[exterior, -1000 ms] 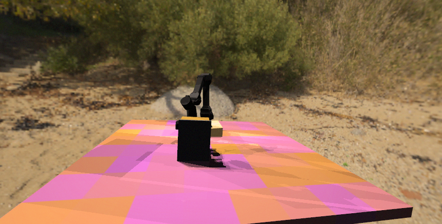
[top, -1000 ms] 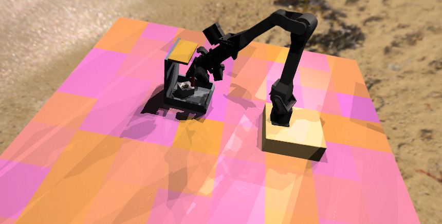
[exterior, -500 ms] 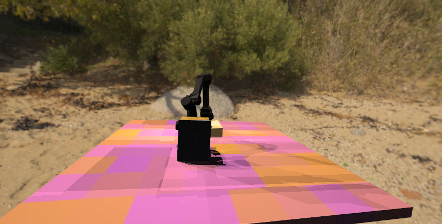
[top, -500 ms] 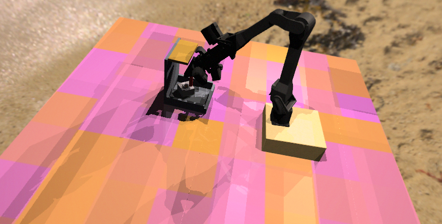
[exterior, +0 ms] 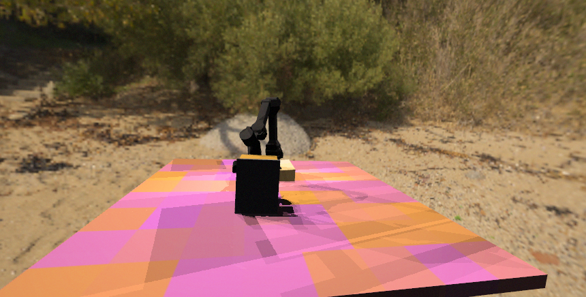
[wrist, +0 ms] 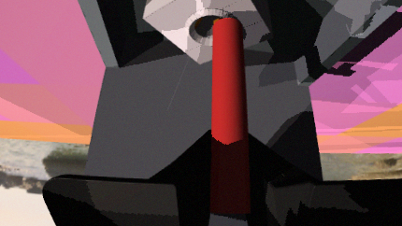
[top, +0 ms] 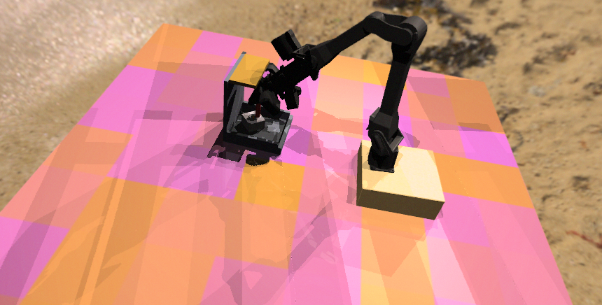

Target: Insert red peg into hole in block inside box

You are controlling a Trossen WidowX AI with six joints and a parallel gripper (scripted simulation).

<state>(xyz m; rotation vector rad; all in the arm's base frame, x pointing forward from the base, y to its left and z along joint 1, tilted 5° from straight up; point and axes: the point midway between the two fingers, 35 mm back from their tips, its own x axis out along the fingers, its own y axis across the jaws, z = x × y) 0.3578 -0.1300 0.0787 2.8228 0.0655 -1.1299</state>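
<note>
My gripper tip is 40 mm short of the dark back wall and 10 mm below it. From my gripper tip the other things lie so: orange roof 110 mm above; then red peg 30 mm behind, 10 mm below.
</note>
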